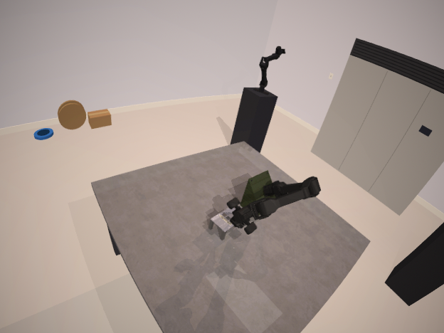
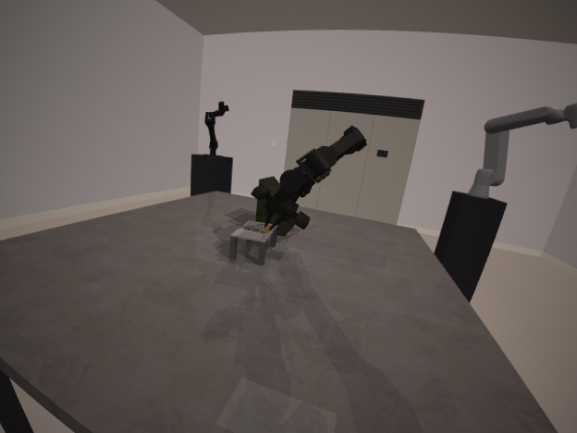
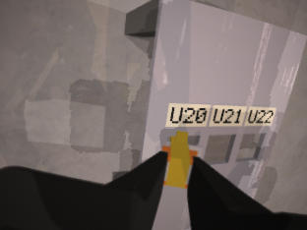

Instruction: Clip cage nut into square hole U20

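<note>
The yellow cage nut lies 1 cm below my gripper tip.
</note>
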